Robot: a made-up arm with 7 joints. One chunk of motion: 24 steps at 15 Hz.
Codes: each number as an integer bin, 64 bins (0 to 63) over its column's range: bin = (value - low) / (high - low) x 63, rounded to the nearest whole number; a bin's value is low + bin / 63 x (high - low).
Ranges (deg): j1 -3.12..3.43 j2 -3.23..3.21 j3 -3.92..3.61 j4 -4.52..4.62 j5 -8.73..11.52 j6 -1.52..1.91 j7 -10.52..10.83
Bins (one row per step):
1: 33 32 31 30 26 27 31
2: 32 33 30 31 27 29 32
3: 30 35 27 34 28 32 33
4: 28 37 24 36 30 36 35
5: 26 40 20 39 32 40 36
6: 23 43 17 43 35 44 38
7: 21 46 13 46 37 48 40
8: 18 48 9 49 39 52 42
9: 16 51 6 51 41 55 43
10: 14 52 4 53 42 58 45
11: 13 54 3 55 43 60 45
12: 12 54 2 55 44 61 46
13: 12 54 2 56 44 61 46
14: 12 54 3 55 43 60 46
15: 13 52 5 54 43 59 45
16: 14 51 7 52 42 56 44
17: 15 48 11 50 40 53 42
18: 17 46 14 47 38 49 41
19: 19 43 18 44 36 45 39
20: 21 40 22 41 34 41 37
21: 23 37 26 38 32 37 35
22: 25 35 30 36 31 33 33
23: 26 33 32 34 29 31 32
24: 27 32 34 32 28 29 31
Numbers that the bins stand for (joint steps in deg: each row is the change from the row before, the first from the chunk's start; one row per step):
1: 0.311 0.041 -0.215 -0.168 -0.373 -0.050 -0.014
2: 0.207 0.143 -0.334 -0.023 -0.051 0.059 0.324
3: -0.001 0.348 -0.693 0.413 0.270 0.222 0.663
4: -0.209 0.552 -1.051 0.703 0.913 0.440 1.341
5: -0.417 0.859 -1.530 1.138 1.556 0.658 1.680
6: -0.729 1.166 -1.888 1.718 2.520 0.876 2.358
7: -0.937 1.472 -2.366 2.154 3.163 1.093 3.036
8: -1.249 1.677 -2.844 2.589 3.806 1.311 3.713
9: -1.457 1.983 -3.203 2.879 4.449 1.474 4.052
10: -1.664 2.086 -3.442 3.169 4.770 1.638 4.730
11: -1.768 2.290 -3.561 3.459 5.091 1.747 4.730
12: -1.872 2.290 -3.681 3.459 5.413 1.801 5.069
13: -1.872 2.290 -3.681 3.604 5.413 1.801 5.069
14: -1.872 2.290 -3.561 3.459 5.091 1.747 5.069
15: -1.768 2.086 -3.322 3.314 5.091 1.692 4.730
16: -1.664 1.983 -3.083 3.024 4.770 1.529 4.391
17: -1.560 1.677 -2.605 2.734 4.127 1.366 3.713
18: -1.353 1.472 -2.247 2.299 3.484 1.148 3.374
19: -1.145 1.166 -1.769 1.863 2.841 0.930 2.697
20: -0.937 0.859 -1.290 1.428 2.199 0.712 2.019
21: -0.729 0.552 -0.812 0.993 1.556 0.494 1.341
22: -0.521 0.348 -0.334 0.703 1.234 0.277 0.663
23: -0.417 0.143 -0.095 0.413 0.591 0.168 0.324
24: -0.313 0.041 0.144 0.123 0.270 0.059 -0.014

